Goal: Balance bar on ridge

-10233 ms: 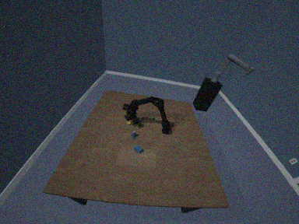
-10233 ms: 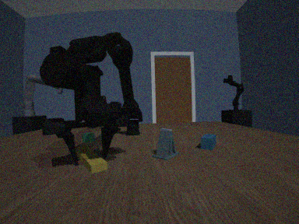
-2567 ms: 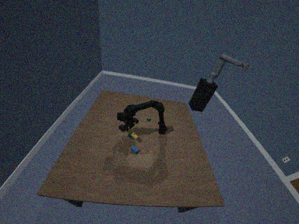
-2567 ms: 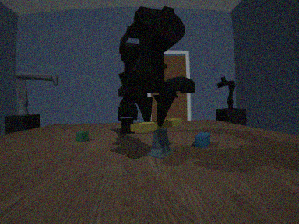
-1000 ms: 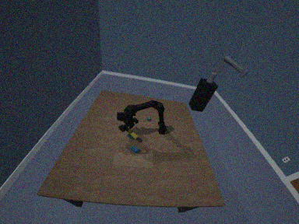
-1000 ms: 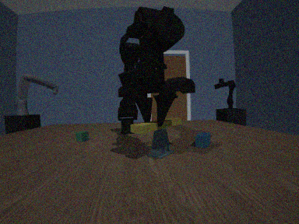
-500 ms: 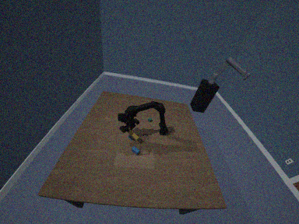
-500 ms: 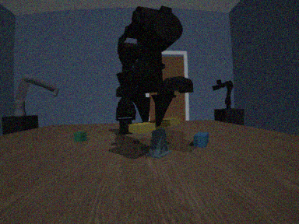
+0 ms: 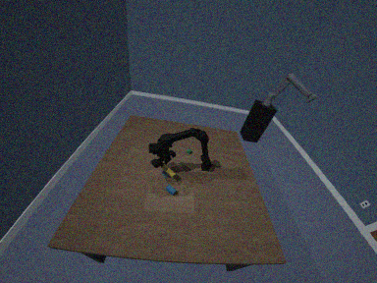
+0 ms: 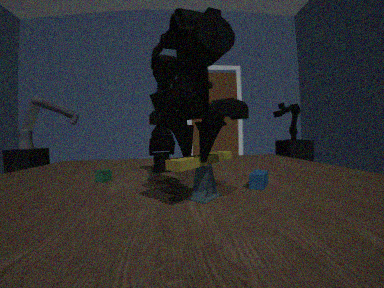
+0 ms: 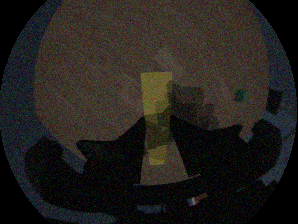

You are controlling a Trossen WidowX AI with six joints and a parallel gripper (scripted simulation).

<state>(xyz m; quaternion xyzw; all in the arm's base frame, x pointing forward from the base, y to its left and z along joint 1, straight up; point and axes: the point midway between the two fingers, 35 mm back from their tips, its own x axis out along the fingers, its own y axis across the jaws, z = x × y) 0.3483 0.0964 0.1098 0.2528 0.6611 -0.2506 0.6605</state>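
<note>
My gripper tip is now 2 cm past the yellow bar and 2 cm to the right of it. Round my gripper tip: blue cube 8 cm behind, 16 cm to the left, 6 cm below; then dark green block 20 cm behind, 26 cm to the right, 6 cm below.
</note>
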